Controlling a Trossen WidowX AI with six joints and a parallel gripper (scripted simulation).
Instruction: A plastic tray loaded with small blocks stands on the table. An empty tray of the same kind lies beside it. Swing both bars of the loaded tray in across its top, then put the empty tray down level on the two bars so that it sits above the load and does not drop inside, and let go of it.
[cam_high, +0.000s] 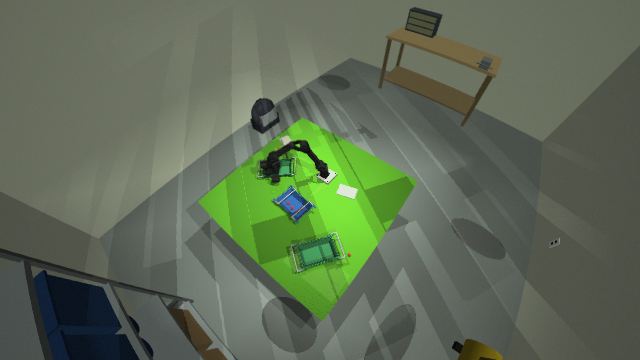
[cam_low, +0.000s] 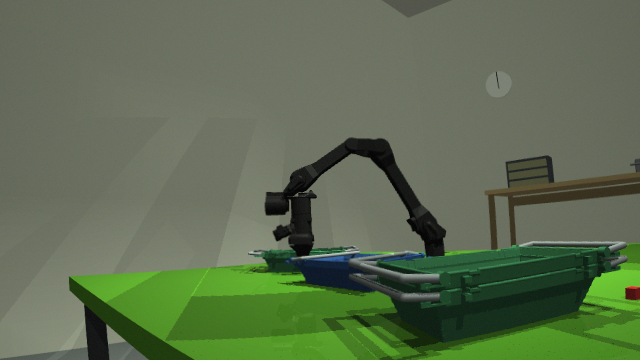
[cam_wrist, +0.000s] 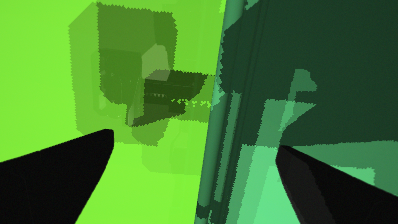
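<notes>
My gripper tip is 60 mm past the green plastic tray, 50 mm to the left of it and 30 mm below it. Round my gripper tip: small red block: 800 mm to the left, 220 mm ahead.
</notes>
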